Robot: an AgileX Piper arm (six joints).
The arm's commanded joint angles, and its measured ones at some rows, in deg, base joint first. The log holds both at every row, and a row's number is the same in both.
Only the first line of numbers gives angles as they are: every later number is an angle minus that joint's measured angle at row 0.
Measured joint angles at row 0:
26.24 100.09 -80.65 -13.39 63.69 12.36
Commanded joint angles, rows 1 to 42:
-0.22 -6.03 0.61 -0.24 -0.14 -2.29
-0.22 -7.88 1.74 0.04 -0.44 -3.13
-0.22 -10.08 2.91 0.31 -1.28 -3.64
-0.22 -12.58 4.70 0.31 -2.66 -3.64
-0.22 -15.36 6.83 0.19 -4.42 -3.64
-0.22 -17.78 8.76 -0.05 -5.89 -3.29
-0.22 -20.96 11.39 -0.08 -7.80 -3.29
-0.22 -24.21 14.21 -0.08 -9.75 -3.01
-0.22 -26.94 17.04 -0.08 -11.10 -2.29
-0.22 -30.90 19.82 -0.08 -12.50 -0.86
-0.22 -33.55 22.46 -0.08 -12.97 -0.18
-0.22 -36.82 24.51 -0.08 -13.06 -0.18
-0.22 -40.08 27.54 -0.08 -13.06 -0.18
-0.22 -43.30 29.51 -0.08 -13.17 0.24
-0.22 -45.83 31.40 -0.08 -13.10 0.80
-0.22 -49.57 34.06 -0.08 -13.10 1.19
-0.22 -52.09 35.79 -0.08 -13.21 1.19
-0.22 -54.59 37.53 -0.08 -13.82 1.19
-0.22 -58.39 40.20 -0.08 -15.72 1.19
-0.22 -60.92 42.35 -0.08 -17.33 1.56
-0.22 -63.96 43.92 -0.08 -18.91 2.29
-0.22 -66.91 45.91 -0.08 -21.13 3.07
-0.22 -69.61 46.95 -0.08 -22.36 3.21
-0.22 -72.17 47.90 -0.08 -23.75 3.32
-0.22 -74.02 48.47 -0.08 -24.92 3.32
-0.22 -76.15 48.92 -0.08 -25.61 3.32
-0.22 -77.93 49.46 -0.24 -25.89 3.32
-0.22 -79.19 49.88 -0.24 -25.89 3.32
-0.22 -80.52 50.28 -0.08 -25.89 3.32
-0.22 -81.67 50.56 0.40 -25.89 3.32
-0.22 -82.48 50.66 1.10 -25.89 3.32
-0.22 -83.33 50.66 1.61 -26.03 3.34
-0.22 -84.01 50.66 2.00 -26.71 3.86
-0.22 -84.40 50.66 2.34 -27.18 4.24
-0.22 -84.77 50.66 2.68 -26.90 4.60
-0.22 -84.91 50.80 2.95 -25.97 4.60
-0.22 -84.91 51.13 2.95 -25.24 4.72
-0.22 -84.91 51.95 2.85 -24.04 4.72
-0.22 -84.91 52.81 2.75 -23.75 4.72
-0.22 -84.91 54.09 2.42 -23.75 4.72
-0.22 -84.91 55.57 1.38 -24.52 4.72
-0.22 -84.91 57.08 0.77 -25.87 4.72
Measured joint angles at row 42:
0.00 -84.80 52.74 2.44 -24.73 4.54
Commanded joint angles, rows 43 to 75:
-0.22 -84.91 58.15 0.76 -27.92 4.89
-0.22 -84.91 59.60 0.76 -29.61 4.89
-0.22 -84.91 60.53 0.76 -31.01 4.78
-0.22 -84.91 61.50 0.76 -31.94 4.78
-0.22 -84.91 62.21 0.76 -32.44 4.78
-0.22 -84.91 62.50 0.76 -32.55 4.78
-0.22 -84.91 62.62 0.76 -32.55 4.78
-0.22 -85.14 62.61 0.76 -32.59 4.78
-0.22 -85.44 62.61 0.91 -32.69 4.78
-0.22 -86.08 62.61 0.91 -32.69 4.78
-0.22 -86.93 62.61 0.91 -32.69 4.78
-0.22 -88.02 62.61 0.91 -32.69 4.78
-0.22 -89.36 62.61 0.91 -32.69 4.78
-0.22 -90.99 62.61 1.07 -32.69 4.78
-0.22 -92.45 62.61 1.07 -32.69 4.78
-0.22 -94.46 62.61 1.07 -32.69 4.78
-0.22 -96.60 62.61 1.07 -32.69 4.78
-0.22 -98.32 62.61 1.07 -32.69 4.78
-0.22 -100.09 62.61 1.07 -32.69 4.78
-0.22 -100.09 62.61 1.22 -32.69 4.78
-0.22 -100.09 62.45 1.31 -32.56 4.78
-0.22 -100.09 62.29 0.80 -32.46 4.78
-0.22 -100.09 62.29 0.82 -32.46 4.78
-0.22 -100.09 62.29 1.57 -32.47 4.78
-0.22 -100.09 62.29 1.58 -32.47 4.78
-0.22 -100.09 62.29 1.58 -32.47 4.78
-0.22 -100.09 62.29 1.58 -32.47 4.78
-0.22 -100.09 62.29 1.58 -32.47 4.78
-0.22 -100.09 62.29 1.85 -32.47 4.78
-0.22 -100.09 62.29 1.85 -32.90 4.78
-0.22 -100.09 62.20 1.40 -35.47 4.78
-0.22 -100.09 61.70 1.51 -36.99 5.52
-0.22 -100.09 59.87 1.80 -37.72 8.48
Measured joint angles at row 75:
0.00 -99.83 62.36 1.66 -33.00 4.88
